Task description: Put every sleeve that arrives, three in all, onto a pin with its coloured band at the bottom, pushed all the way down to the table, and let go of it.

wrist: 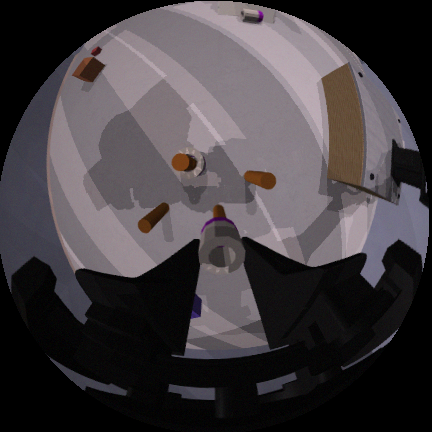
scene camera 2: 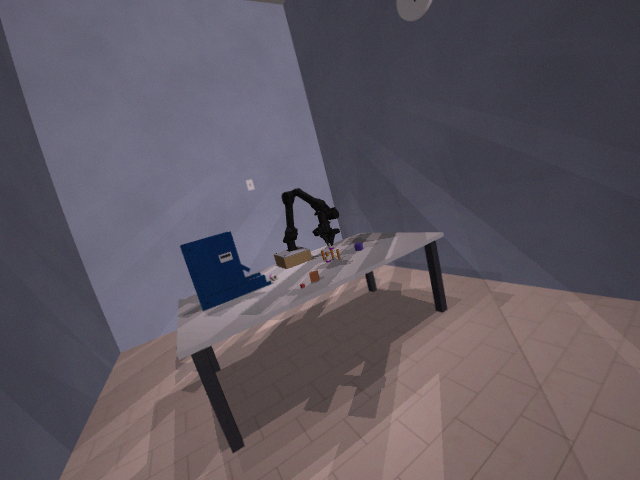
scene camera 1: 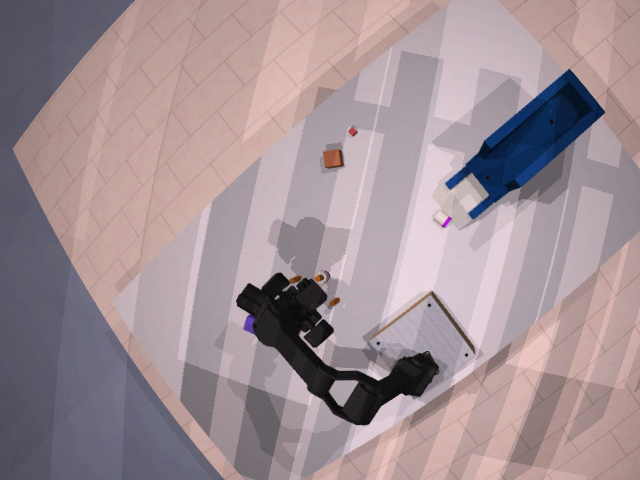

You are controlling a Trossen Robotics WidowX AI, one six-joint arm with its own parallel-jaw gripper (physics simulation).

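My gripper (scene camera 2: 330, 244) (wrist: 220, 243) is shut on a pale grey sleeve (wrist: 220, 235), upright with its purple band at the lower end. It is over an orange pin (wrist: 218, 212) (scene camera 2: 332, 254); whether the pin's tip is inside the bore is hidden. A second sleeve (scene camera 1: 325, 275) (scene camera 2: 327, 256) (wrist: 198, 163) stands around another pin (scene camera 1: 319, 277) (wrist: 181, 162), purple band down at the table. Two bare pins stand on either side, one (scene camera 1: 334, 301) (wrist: 260, 179) on the right and one (scene camera 1: 295, 279) (wrist: 152, 218) on the left. A third sleeve (scene camera 1: 440, 217) (scene camera 2: 272, 277) (wrist: 250, 15) lies on its side by the chute.
The blue chute (scene camera 1: 522, 178) (scene camera 2: 211, 268) has a pale ramp (scene camera 1: 470, 194) at its lower end. A brown cube (scene camera 1: 332, 158) (scene camera 2: 314, 276) (wrist: 89, 69), a small red cube (scene camera 1: 352, 131) (wrist: 96, 51) and a purple block (scene camera 1: 250, 324) (scene camera 2: 358, 246) (wrist: 196, 306) are on the table. The arm stands on a wood-sided block (scene camera 1: 439, 330) (wrist: 345, 130).
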